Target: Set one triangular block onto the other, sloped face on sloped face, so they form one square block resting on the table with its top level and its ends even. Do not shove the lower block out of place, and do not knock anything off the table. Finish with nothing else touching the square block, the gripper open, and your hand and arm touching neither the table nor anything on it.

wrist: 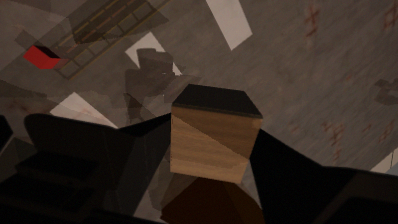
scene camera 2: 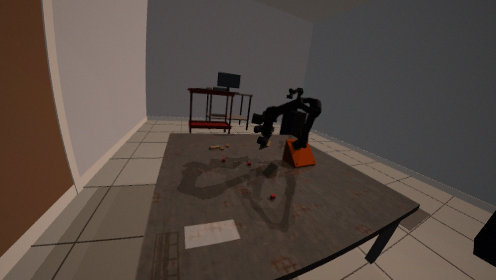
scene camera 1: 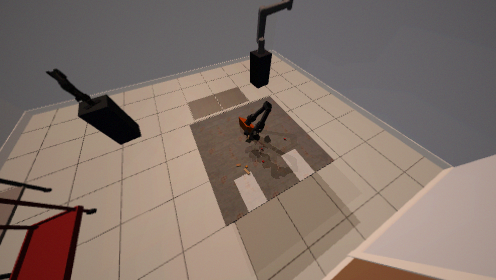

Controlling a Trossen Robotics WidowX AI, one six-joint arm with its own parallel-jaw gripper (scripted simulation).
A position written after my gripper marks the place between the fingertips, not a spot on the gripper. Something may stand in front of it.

Note:
My gripper (wrist: 212, 122) holds a light wooden triangular block (wrist: 213, 130).

